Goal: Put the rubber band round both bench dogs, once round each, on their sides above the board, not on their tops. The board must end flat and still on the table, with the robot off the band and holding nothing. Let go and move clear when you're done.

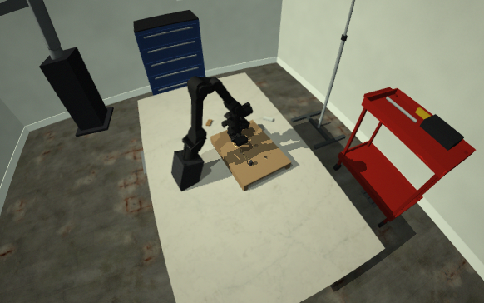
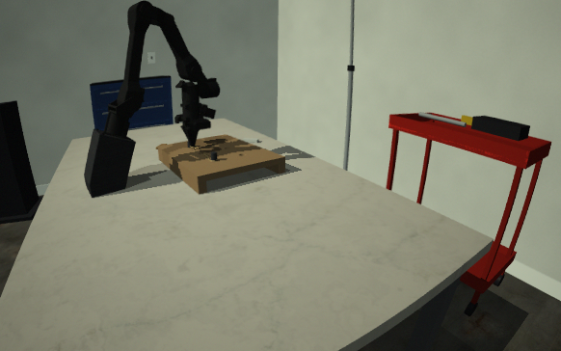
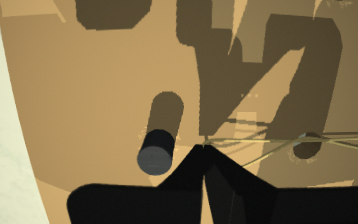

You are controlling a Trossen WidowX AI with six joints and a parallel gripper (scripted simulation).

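My gripper is now 6 cm short of the wooden board, 6 cm above it and 5 cm to the left of it. From my hand the other things lie so: rubber band (26 cm ahead, 20 cm to the left, 9 cm below).
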